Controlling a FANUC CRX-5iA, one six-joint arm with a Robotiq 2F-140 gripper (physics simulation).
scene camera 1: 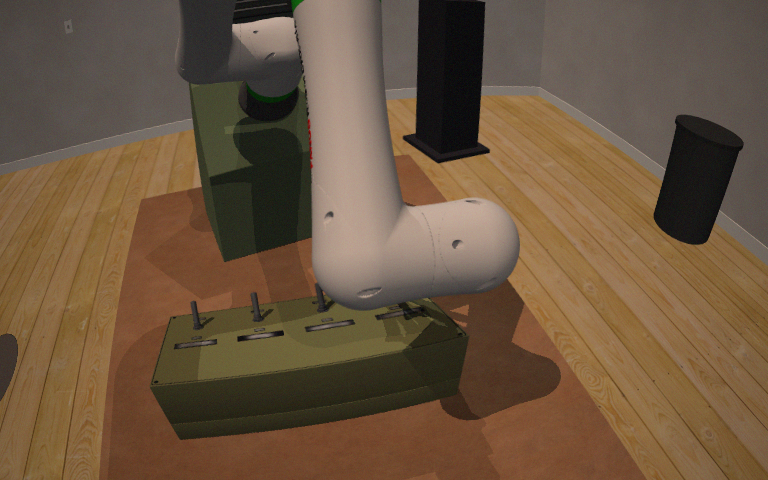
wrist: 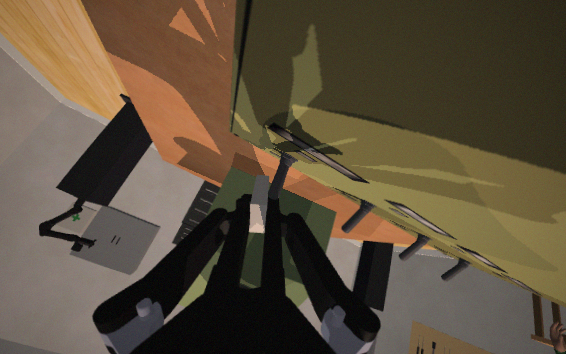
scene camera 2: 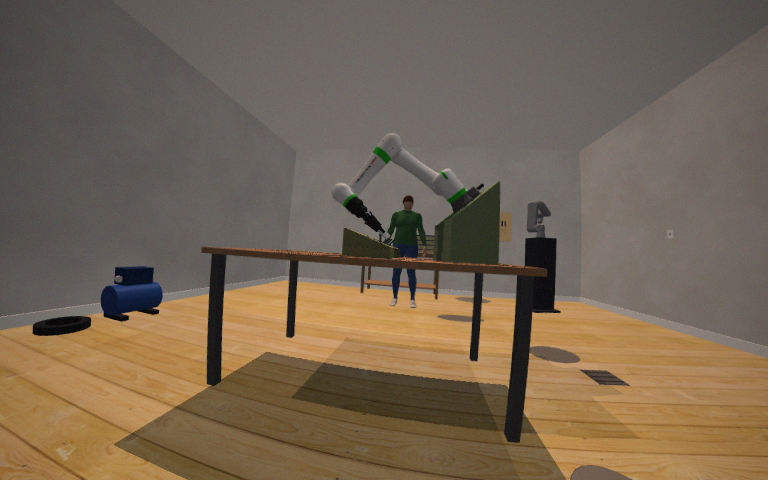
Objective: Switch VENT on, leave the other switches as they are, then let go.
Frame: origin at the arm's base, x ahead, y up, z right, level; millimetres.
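Seen in the pictures: gripper, fingertip midpoint: [wrist: 262,186] [scene camera 2: 388,237]; arm's base, origin of the base link: [scene camera 1: 268,95] [scene camera 2: 464,205].
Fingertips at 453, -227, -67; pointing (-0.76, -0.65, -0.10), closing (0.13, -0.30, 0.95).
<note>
Offsets run from my fingertips to a thing's top centre, as dx, dy, dz. "pt": to the spot under its first point.
The olive switch box [scene camera 1: 305,384] [scene camera 2: 357,243] [wrist: 400,65] has a row of dark levers. The VENT lever @[+45, +21, +12] [wrist: 281,176] is at the row's right end in scene camera 1, mostly hidden there by the arm; its label plate @[pt +118, -2, +26] [wrist: 320,154] is too slanted to read. The other levers [scene camera 1: 195,315] [scene camera 1: 255,306] [scene camera 1: 320,298] stand along the row; they also show in the wrist view as slim levers [wrist: 357,217] [wrist: 414,247] [wrist: 455,270]. My gripper [wrist: 262,186] [scene camera 2: 385,234] is shut and empty. Its tips are right beside the VENT lever's free end; contact is unclear.
The arm's forearm and wrist [scene camera 1: 362,249] hang over the box's right part in scene camera 1. The green arm mount [scene camera 1: 254,220] [scene camera 2: 475,232] stands behind the box on the brown table [scene camera 1: 351,452] [scene camera 2: 271,255]. A person [scene camera 2: 406,226] stands beyond the table.
</note>
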